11 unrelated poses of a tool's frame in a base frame.
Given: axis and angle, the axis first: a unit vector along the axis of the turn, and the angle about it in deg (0 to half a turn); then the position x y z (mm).
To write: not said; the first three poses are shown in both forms.
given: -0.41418, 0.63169, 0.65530, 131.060, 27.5, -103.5, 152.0
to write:
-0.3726, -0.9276, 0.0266, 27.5
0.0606, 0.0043, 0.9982, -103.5
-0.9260, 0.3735, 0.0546, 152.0
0, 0, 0, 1

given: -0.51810, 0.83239, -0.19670, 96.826, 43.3, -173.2, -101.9
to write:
0.1815, -0.2872, 0.9405, 43.3
-0.6778, 0.6564, 0.3312, -173.2
-0.7125, -0.6976, -0.0756, -101.9
0, 0, 0, 1

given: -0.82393, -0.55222, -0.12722, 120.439, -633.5, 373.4, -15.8
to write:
0.5162, 0.7952, -0.3182, -633.5
0.5758, -0.0472, 0.8162, 373.4
0.6340, -0.6045, -0.4822, -15.8
0, 0, 0, 1

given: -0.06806, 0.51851, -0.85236, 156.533, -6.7, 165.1, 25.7
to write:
-0.9084, 0.2718, 0.3177, -6.7
-0.4071, -0.4018, -0.8203, 165.1
-0.0953, -0.8745, 0.4757, 25.7
0, 0, 0, 1

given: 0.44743, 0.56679, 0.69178, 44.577, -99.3, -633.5, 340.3
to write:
0.7699, -0.4126, 0.4869, -99.3
0.5585, 0.8047, -0.2012, -633.5
-0.3088, 0.4268, 0.8500, 340.3
0, 0, 0, 1

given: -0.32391, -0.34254, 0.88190, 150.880, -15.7, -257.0, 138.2
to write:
-0.6770, -0.2213, -0.7019, -15.7
0.6370, -0.6538, -0.4084, -257.0
-0.3685, -0.7236, 0.5836, 138.2
0, 0, 0, 1

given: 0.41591, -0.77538, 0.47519, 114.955, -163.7, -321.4, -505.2
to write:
-0.1759, -0.8894, -0.4220, -163.7
-0.0277, 0.4330, -0.9010, -321.4
0.9840, -0.1468, -0.1008, -505.2
0, 0, 0, 1

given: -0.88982, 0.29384, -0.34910, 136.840, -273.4, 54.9, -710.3
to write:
0.6399, -0.2134, 0.7382, -273.4
-0.6910, -0.5801, 0.4313, 54.9
0.3362, -0.7861, -0.5187, -710.3
0, 0, 0, 1

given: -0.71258, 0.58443, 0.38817, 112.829, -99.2, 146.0, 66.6
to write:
0.3168, -0.9358, 0.1547, -99.2
-0.2203, 0.0861, 0.9716, 146.0
-0.9226, -0.3419, -0.1788, 66.6
0, 0, 0, 1

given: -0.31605, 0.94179, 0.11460, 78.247, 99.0, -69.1, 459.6
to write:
0.2832, -0.3492, 0.8932, 99.0
-0.1248, 0.9100, 0.3954, -69.1
-0.9509, -0.2235, 0.2142, 459.6
0, 0, 0, 1

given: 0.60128, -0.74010, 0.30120, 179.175, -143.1, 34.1, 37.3
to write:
-0.2769, -0.8943, 0.3515, -143.1
-0.8856, 0.0955, -0.4545, 34.1
0.3728, -0.4372, -0.8185, 37.3
0, 0, 0, 1

